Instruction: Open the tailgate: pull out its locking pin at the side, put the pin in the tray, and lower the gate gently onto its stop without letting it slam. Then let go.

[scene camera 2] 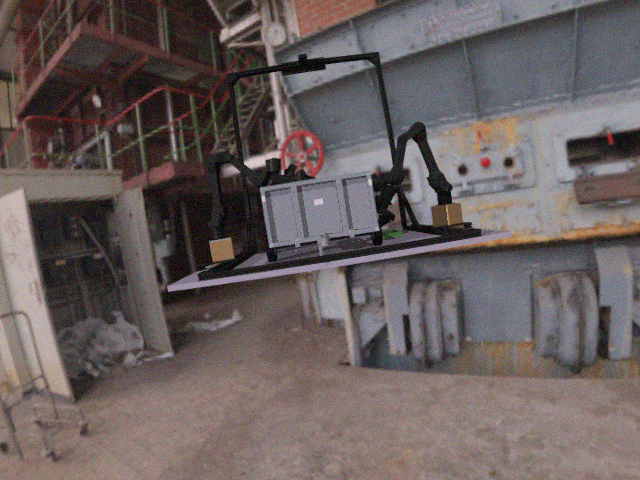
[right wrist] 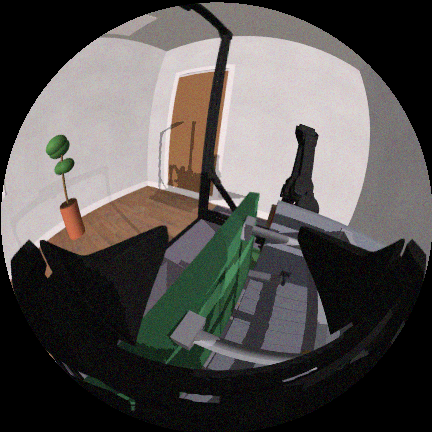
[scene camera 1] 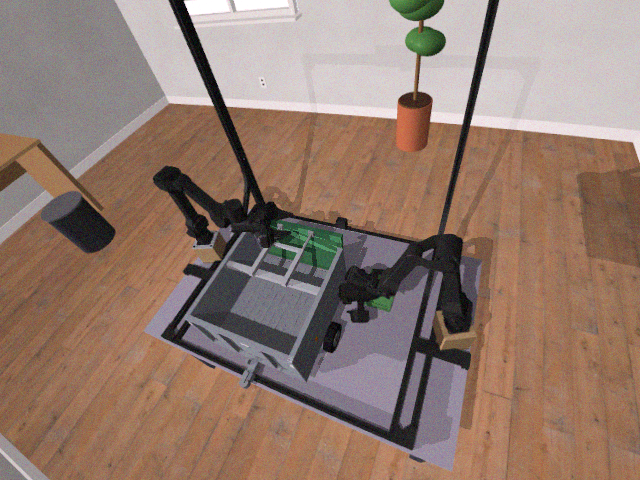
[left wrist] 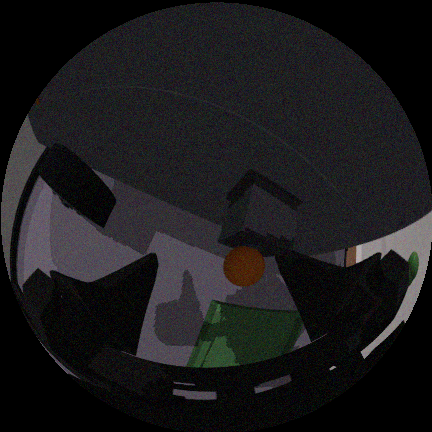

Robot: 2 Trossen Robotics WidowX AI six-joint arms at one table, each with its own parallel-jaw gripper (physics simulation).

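Where they show: left gripper, fingertip midpoint: [left wrist: 217, 257]; right gripper, fingertip midpoint: [right wrist: 236, 233] [scene camera 1: 292, 223]; left arm's base, origin of the base link: [scene camera 2: 445, 204] [scene camera 1: 456, 323]; right arm's base, origin of the base link: [scene camera 2: 219, 239] [scene camera 1: 205, 239].
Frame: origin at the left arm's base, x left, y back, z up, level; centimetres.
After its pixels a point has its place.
The green tailgate [scene camera 1: 326, 241] @(x -29.6, y -38.0, z 13.5 cm) [right wrist: 200, 280] @(x -36.7, y -50.7, z 17.1 cm) stands upright at the back end of the grey trailer [scene camera 1: 273, 304] @(x -15.8, y -61.0, z -2.0 cm) [scene camera 2: 325, 222] @(x 2.9, y -65.4, z 1.0 cm) [left wrist: 200, 125]. The pin's round orange head [left wrist: 244, 266] @(x -14.8, y -33.5, z 0.7 cm) shows below a dark bracket on the trailer's side in the left wrist view; its shaft is hidden. My left gripper [left wrist: 217, 257] @(x -16.0, y -33.9, z -5.3 cm) is open and empty beside the trailer, with the orange head in view between its fingers. The green tray [scene camera 1: 381, 302] @(x -15.8, y -21.0, z -10.8 cm) [scene camera 2: 392, 234] @(x -13.8, y -22.9, z -10.1 cm) [left wrist: 255, 332] @(x -21.8, y -22.6, z -10.8 cm) lies below it on the mat. My right gripper [right wrist: 236, 233] @(x -34.6, y -48.9, z 19.8 cm) is open and empty at the gate's top, which runs between its fingers in the right wrist view.
Grey bars [scene camera 1: 298, 258] @(x -21.2, y -47.4, z 17.1 cm) cross above the trailer bed near the gate. A black wheel [scene camera 1: 332, 337] @(x -0.7, y -40.0, z -1.6 cm) [left wrist: 77, 187] @(x -6.2, y -38.5, z -3.1 cm) sticks out at the trailer's side. A tow hitch [scene camera 1: 249, 373] @(x 7.8, y -68.6, z -3.4 cm) points to the front. Black frame posts [scene camera 1: 470, 113] @(x -35.4, y 5.8, z 51.2 cm) [right wrist: 216, 115] @(x -35.7, y 4.8, z 35.5 cm) rise behind the arms.
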